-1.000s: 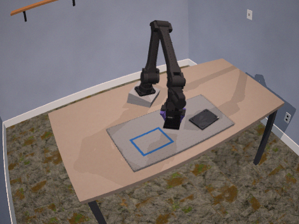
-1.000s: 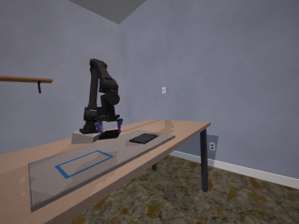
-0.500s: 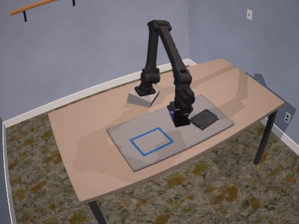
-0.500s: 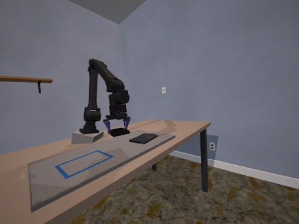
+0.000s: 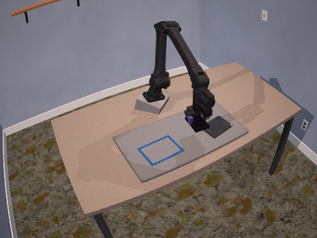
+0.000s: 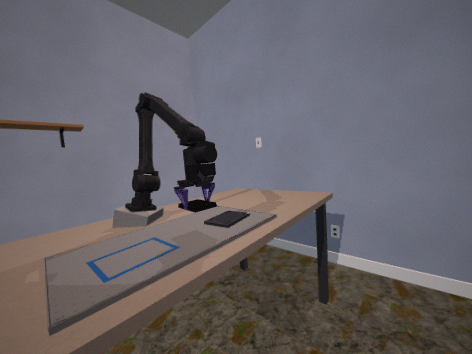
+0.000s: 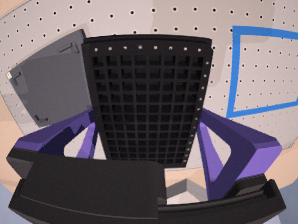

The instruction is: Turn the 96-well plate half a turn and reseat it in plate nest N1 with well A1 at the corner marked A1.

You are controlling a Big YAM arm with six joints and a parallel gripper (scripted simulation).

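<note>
Now: the plate nest N1 14 cm to the left of my hand and 9 cm below it. From my hand the other things lie so: black 96-well plate: right at my hand; A1 mark: 5 cm ahead, 23 cm to the left, 8 cm below.
</note>
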